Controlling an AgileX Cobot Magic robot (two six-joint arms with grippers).
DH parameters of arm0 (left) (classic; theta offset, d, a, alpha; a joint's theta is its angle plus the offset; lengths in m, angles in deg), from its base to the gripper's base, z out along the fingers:
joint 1: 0 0.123 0 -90
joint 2: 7.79 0 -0.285 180
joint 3: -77.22 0 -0.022 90
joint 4: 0 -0.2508 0 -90
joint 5: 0 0 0.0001 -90
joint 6: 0 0.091 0 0
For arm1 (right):
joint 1: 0 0.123 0 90
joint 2: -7.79 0 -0.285 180
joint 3: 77.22 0 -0.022 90
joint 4: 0 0.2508 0 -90
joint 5: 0 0 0.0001 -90
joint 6: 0 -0.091 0 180
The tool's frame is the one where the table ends.
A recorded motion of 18 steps. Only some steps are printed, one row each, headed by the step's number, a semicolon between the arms.
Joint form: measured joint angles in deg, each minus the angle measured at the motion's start. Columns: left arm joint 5, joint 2, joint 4, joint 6, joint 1, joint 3; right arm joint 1, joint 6, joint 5, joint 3, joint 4, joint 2.
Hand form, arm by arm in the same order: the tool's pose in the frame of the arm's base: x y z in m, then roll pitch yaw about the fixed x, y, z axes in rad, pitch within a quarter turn. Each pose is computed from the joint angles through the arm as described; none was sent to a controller.
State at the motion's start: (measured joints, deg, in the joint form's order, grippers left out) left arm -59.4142 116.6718 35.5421 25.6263 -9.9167 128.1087; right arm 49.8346 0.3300 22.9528 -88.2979 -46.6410 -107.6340
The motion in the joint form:
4: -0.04 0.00 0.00 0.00 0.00 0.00; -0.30 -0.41 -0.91 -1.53 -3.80 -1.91
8: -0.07 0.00 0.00 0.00 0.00 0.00; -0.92 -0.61 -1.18 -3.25 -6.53 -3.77
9: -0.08 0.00 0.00 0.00 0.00 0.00; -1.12 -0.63 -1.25 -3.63 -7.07 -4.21
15: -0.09 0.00 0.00 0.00 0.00 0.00; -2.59 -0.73 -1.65 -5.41 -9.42 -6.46
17: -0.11 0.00 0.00 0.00 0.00 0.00; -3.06 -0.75 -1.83 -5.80 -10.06 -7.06
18: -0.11 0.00 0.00 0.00 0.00 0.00; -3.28 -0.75 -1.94 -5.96 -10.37 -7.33
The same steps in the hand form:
4: 0.4432 -0.1238 0.4019 -2.7377 0.9586 2.8191; 0.3154 0.3290 0.2912 -2.1305 0.4967 -1.3297
8: 0.4432 -0.1238 0.4018 -2.7378 0.9582 2.8188; 0.3250 0.3316 0.2874 -2.1019 0.4630 -1.3132
9: 0.4432 -0.1238 0.4018 -2.7378 0.9580 2.8187; 0.3275 0.3318 0.2863 -2.0968 0.4558 -1.3112
15: 0.4432 -0.1238 0.4018 -2.7378 0.9579 2.8186; 0.3426 0.3301 0.2793 -2.0780 0.4231 -1.3134
17: 0.4432 -0.1238 0.4018 -2.7378 0.9576 2.8183; 0.3470 0.3290 0.2769 -2.0740 0.4139 -1.3146
18: 0.4432 -0.1238 0.4018 -2.7378 0.9576 2.8183; 0.3490 0.3285 0.2758 -2.0720 0.4094 -1.3147

